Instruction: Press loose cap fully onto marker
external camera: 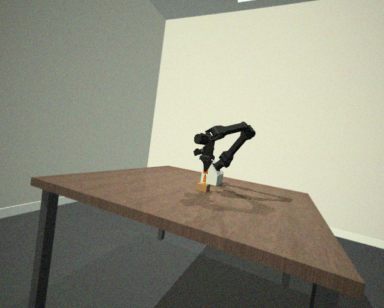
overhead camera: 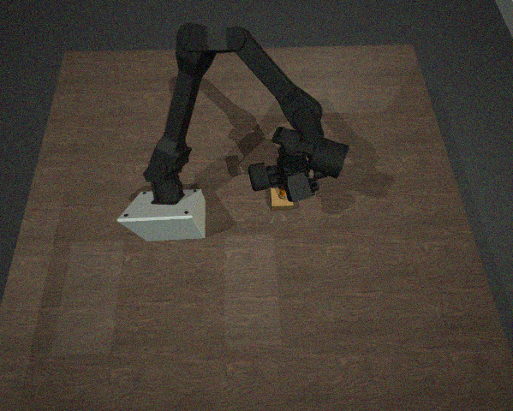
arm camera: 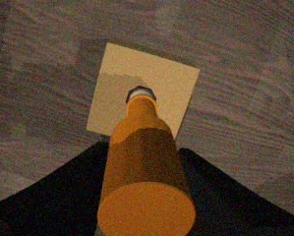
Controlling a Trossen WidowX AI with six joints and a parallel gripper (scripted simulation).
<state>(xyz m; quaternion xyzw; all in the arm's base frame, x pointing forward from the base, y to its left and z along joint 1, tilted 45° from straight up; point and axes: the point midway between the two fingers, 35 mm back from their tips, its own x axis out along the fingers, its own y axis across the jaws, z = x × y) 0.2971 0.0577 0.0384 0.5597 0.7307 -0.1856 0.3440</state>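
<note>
The holder block lies 9 cm below my gripper tip. The rest, counted from my gripper tip: orange cap 1 cm above.
</note>
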